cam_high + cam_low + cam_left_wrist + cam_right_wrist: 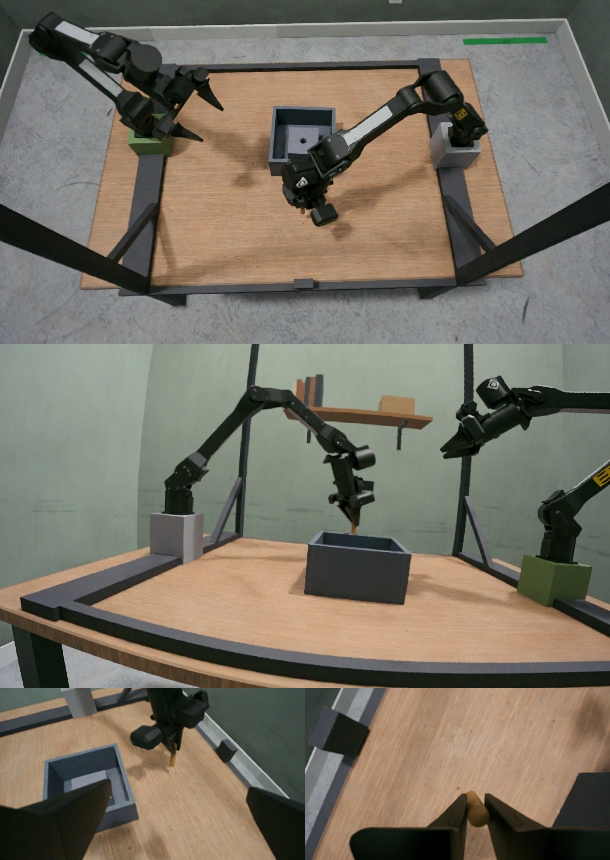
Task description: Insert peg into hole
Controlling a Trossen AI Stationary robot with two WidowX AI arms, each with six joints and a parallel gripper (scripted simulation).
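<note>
Now: right hand 50 mm above the peg. Round my right hand: grey plate: 220 mm ahead, 100 mm below, 10 mm to the left; then box: 220 mm ahead, 110 mm below, 10 mm to the left.
</note>
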